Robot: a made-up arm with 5 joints.
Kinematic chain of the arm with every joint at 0, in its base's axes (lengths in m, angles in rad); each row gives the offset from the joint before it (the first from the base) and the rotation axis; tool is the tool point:
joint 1: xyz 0 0 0.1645 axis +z
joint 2: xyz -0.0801 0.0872 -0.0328 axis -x
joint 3: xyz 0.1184 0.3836 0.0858 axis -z
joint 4: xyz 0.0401 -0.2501 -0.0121 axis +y
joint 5: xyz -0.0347 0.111 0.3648 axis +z
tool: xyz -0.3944 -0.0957 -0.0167
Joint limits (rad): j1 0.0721..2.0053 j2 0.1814..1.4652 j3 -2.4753..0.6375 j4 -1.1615..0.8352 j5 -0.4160..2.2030
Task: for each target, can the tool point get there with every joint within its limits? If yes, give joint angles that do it. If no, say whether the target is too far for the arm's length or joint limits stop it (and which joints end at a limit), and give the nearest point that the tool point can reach.
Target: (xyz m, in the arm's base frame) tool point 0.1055 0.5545 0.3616
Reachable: yes | joints 0.8646 0.6610 -1.2767 -0.9347 1.4772
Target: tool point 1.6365 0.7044 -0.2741
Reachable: no: too far | nearest point 0.6368 0.5264 -0.1880 | short by 1.019 m
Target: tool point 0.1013 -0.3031 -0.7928
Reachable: no: joint limits stop it (at a limit: joint 1, joint 3, joint 4, joint 5) | nearest point 0.1062 -0.3531 -0.4942 | short by 0.303 m
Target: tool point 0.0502 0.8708 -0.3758
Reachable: yes | joints 0.5481 1.2271 -2.0058 0.2612 1.3030
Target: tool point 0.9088 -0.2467 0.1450
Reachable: no: joint limits stop it (at a limit: joint 1, joint 2, joint 4) | nearest point 0.5411 0.0162 -0.0049 | short by 0.476 m
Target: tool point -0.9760 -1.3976 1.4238
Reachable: no: too far | nearest point -0.5021 -0.5249 0.5349 | short by 1.333 m
